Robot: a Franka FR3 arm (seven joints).
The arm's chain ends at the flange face. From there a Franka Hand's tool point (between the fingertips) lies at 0.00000 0.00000 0.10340 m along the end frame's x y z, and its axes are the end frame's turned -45 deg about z.
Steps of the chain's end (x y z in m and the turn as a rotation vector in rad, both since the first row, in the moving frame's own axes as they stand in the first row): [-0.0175 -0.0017 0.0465 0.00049 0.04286 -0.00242]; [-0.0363 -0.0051 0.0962 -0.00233 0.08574 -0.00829]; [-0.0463 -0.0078 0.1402 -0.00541 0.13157 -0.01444]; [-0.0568 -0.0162 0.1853 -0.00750 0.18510 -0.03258]
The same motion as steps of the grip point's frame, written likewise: [-0.0080 -0.0105 0.0464 -0.02996 0.03065 -0.00242]; [-0.0159 -0.0229 0.0958 -0.06227 0.05898 -0.00829]; [-0.0180 -0.0283 0.1393 -0.09686 0.08921 -0.01444]; [-0.0156 -0.0378 0.1835 -0.13619 0.12558 -0.03258]
